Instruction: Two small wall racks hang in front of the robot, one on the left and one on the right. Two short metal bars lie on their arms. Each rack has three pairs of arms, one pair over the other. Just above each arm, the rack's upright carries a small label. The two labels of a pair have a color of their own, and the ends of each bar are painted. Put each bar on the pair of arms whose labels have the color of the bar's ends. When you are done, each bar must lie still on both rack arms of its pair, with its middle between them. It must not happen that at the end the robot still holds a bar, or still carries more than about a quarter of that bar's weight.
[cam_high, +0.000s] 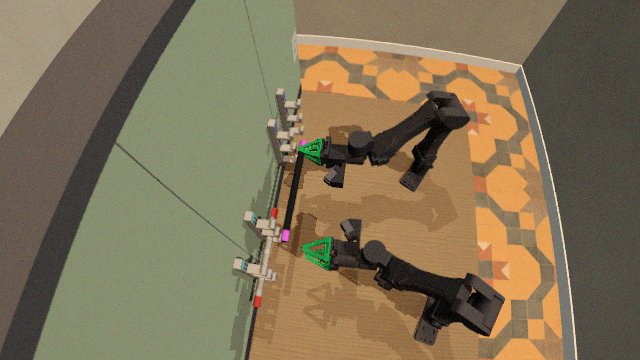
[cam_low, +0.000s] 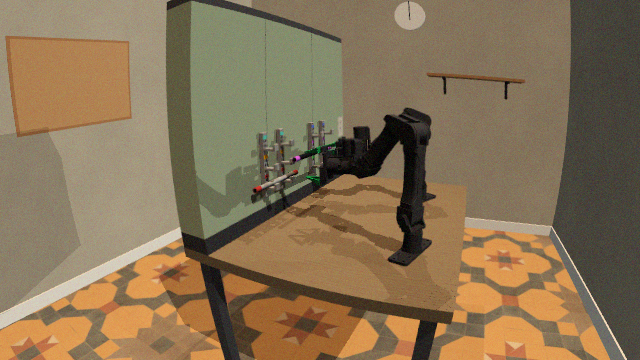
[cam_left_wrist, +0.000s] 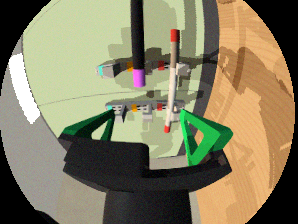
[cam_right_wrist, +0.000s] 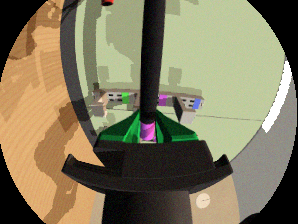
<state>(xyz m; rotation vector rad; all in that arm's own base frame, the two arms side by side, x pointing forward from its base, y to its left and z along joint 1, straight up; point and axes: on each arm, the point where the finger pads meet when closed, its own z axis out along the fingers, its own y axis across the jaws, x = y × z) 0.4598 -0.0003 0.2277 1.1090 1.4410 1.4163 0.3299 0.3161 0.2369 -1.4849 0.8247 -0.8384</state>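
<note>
Right now the bar is 130 mm to the left of my right hand and 20 mm ahead of it. Also, from my right hand: green wall panel (190 mm above, 170 mm ahead, 120 mm to the left).
</note>
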